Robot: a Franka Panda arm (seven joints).
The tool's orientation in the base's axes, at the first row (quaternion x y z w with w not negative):
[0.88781, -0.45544, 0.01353, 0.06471]
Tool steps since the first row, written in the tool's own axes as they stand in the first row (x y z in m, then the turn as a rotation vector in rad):
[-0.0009, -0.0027, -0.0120, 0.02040, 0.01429, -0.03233]
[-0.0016, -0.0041, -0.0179, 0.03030, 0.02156, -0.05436]
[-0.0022, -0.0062, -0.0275, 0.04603, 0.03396, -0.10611]
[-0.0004, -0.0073, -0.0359, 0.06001, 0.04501, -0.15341]
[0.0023, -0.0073, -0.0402, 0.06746, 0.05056, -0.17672]
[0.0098, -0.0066, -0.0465, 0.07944, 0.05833, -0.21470]
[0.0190, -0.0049, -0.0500, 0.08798, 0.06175, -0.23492]
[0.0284, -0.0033, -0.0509, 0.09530, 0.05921, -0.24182]
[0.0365, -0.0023, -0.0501, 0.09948, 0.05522, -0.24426]
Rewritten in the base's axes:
[0.0021, 0.0038, 0.0115, 0.00148, -0.02059, 0.03521]
[0.0030, 0.0059, 0.0172, 0.00214, -0.02997, 0.05861]
[0.0047, 0.0088, 0.0264, 0.00310, -0.04323, 0.11248]
[0.0069, 0.0091, 0.0348, 0.00397, -0.05487, 0.16166]
[0.0087, 0.0075, 0.0393, 0.00464, -0.06111, 0.18596]
[0.0127, 0.0018, 0.0462, 0.00668, -0.07043, 0.22540]
[0.0168, -0.0061, 0.0506, 0.00961, -0.07672, 0.24650]
[0.0211, -0.0145, 0.0525, 0.01619, -0.08029, 0.25369]
[0.0250, -0.0218, 0.0525, 0.02195, -0.08105, 0.25604]

